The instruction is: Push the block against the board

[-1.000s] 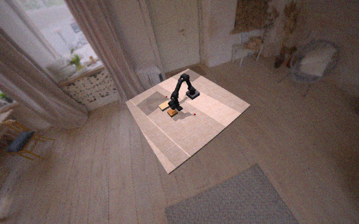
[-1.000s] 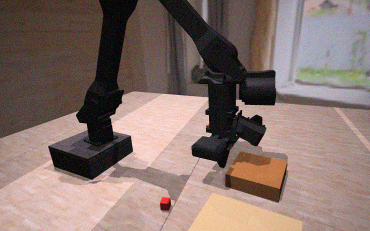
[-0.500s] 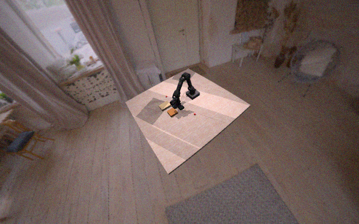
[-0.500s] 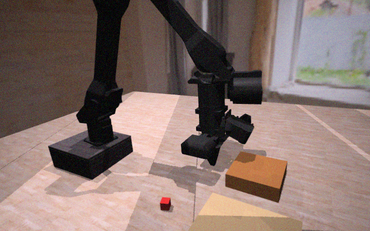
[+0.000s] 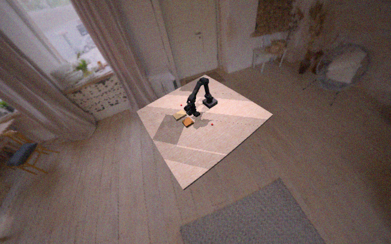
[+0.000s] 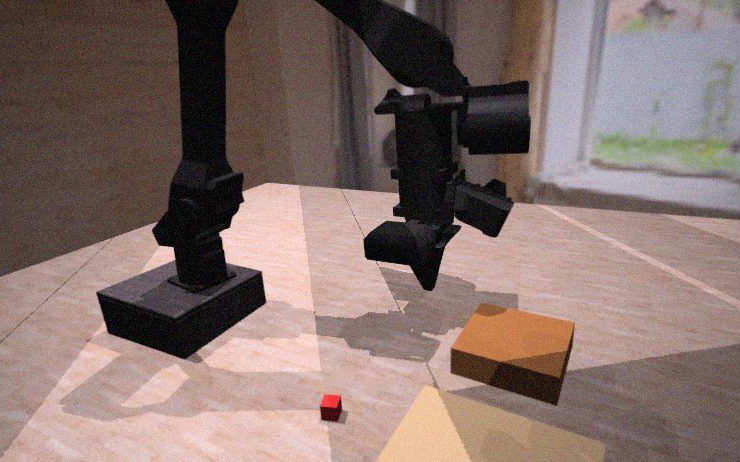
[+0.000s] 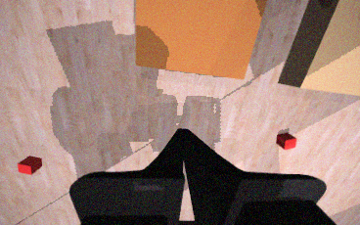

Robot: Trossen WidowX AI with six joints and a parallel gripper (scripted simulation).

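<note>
Now: gripper tip 100 mm short of the orange square block and 50 mm above it. From my gripper tip the other things lie so: board 130 mm ahead, 160 mm to the right, 50 mm below.
</note>
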